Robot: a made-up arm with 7 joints.
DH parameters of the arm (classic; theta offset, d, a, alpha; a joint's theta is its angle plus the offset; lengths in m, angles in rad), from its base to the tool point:
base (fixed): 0.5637 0 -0.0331 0
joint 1: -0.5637 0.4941 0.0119 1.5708
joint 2: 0 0.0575 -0.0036 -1.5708
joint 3: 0 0.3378 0.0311 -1.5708
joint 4: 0 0.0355 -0.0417 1.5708
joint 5: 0 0.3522 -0.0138 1.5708
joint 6: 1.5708 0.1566 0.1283 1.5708
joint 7: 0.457 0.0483 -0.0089 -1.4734
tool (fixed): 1.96 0.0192 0 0
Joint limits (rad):
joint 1: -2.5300..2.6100
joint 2: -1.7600..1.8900
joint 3: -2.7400..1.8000
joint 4: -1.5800..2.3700
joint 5: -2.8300..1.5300
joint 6: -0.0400..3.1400
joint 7: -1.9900..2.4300
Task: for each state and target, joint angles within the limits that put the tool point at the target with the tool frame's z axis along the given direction. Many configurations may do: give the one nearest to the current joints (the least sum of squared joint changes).
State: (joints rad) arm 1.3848 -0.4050 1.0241 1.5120 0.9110 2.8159 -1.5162
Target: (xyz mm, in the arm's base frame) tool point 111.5 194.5 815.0 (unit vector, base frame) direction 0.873 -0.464 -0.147
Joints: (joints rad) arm 1.0921 0.2373 0.6594 1.8465 0.8470 2.7274 -1.2015
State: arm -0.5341 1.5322 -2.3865 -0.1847 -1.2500 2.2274 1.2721
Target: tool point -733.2 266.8 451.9 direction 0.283 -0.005 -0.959
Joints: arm -0.3764 1.8808 -2.3448 0.0107 -1.1960 1.5179 1.4141
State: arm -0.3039 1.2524 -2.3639 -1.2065 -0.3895 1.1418 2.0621
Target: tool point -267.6 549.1 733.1 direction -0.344 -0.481 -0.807
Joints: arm -0.7108 1.6060 -2.3711 -0.8004 -0.6610 0.6007 1.4217
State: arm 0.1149 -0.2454 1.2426 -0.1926 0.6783 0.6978 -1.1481
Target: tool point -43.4 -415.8 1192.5 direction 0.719 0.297 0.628
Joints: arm 0.5424 0.3545 1.1254 -0.5574 0.4075 0.6623 -0.5273
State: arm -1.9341 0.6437 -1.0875 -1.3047 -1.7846 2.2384 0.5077
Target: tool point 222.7 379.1 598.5 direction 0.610 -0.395 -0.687
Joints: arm -1.2894 1.1814 -0.8964 -1.2642 -2.1399 2.0395 0.2448
